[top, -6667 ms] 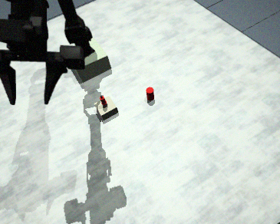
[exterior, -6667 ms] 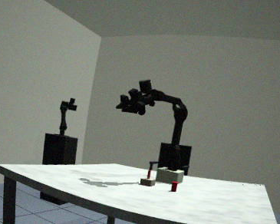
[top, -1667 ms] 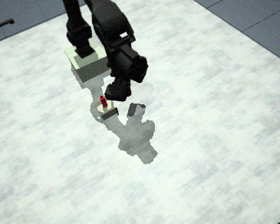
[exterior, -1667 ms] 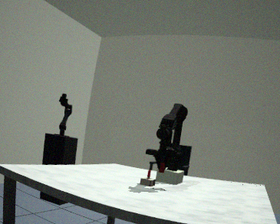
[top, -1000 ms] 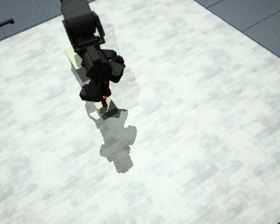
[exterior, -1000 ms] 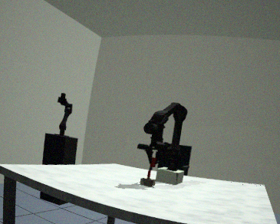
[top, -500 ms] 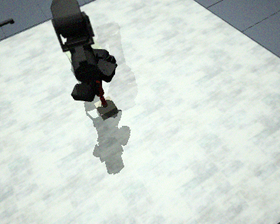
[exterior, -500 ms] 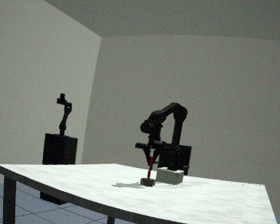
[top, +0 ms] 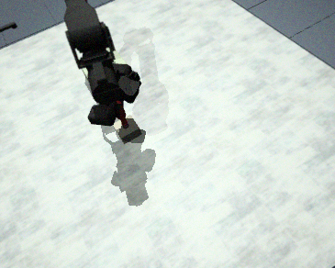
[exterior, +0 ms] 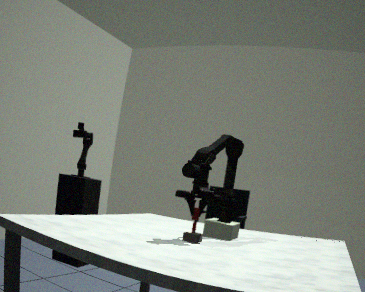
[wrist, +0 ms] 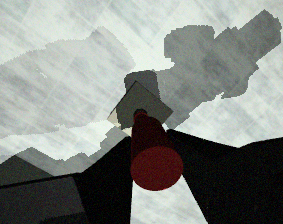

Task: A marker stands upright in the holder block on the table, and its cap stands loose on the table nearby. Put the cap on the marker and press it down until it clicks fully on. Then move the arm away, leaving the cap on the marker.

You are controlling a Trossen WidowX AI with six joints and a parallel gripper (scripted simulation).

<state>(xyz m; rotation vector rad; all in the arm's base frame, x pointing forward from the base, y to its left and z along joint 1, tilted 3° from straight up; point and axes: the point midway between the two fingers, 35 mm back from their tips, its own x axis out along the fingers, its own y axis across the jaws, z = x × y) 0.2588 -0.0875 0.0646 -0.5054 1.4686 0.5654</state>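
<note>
Now: the red marker 4 cm below my gripper tip. The rest, counted from my gripper tip: holder block 9 cm below; red cap 1 cm above.
</note>
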